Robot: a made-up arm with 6 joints.
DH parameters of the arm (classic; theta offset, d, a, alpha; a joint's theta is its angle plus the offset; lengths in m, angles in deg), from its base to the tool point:
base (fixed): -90 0.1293 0 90
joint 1: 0 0.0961 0.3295 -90
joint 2: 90 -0.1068 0.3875 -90
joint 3: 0 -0.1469 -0.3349 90
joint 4: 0 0.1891 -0.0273 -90
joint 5: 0 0.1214 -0.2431 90
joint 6: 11.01 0 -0.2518 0
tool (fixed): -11.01 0.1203 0 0
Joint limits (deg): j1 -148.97..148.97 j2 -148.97..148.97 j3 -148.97..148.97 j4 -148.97..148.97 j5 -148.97..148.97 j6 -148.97..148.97
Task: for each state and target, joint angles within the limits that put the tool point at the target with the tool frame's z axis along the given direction. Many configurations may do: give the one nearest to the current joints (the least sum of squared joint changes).
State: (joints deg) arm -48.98 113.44 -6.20 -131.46 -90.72 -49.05
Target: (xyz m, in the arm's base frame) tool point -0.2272 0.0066 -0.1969 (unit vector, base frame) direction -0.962 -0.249 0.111
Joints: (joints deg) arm -19.68 96.30 13.66 -82.29 -80.69 -47.18
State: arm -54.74 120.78 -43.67 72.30 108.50 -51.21
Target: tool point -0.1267 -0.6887 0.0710 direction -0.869 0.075 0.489
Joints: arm -47.55 129.91 -4.86 24.26 78.48 -59.04
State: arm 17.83 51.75 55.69 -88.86 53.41 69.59
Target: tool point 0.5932 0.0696 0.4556 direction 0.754 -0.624 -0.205
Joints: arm 12.52 45.05 86.18 -69.78 83.66 98.78
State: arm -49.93 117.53 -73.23 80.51 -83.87 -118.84
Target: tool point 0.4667 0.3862 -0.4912 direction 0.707 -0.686 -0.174
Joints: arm -52.22 67.09 -82.22 114.70 -72.83 -107.49
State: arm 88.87 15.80 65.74 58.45 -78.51 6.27
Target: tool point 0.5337 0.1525 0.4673 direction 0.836 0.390 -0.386
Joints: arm 85.38 72.59 61.69 89.33 -42.32 16.84
